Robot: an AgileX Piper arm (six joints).
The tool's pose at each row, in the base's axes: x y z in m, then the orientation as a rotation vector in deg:
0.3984, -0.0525, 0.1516, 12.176, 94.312, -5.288
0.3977, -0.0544, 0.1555, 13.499, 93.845, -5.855
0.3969, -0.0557, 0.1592, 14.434, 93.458, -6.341
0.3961, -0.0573, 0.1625, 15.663, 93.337, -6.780
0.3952, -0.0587, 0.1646, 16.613, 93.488, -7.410
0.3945, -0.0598, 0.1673, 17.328, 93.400, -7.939
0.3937, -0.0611, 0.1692, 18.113, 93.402, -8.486
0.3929, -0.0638, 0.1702, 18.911, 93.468, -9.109
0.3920, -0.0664, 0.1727, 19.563, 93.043, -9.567
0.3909, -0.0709, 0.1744, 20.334, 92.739, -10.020
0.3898, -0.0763, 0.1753, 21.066, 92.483, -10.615
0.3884, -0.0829, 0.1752, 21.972, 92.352, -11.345
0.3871, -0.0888, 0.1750, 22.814, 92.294, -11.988
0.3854, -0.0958, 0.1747, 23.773, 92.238, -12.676
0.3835, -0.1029, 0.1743, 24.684, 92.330, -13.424
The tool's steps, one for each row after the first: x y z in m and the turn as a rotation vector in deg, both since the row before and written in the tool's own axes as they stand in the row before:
-0.0040, -0.0017, -0.0007, 1.166, -0.379, 0.566
-0.0037, -0.0012, -0.0008, 0.881, -0.324, 0.355
-0.0034, -0.0015, -0.0007, 1.035, -0.021, 0.538
-0.0022, -0.0014, -0.0007, 0.993, 0.207, 0.207
-0.0028, -0.0010, -0.0006, 0.779, -0.044, 0.151
-0.0020, -0.0013, -0.0006, 0.836, 0.056, 0.171
-0.0013, -0.0027, -0.0001, 0.894, 0.117, 0.123
-0.0027, -0.0025, -0.0003, 0.690, -0.366, 0.211
-0.0022, -0.0044, 0.0002, 0.763, -0.226, 0.268
-0.0015, -0.0053, 0.0006, 0.833, -0.196, 0.149
-0.0007, -0.0067, 0.0009, 1.030, -0.055, 0.152
-0.0005, -0.0060, 0.0009, 0.935, 0.020, 0.150
-0.0005, -0.0071, 0.0010, 1.037, 0.042, 0.194
-0.0005, -0.0073, 0.0010, 1.047, 0.176, 0.096

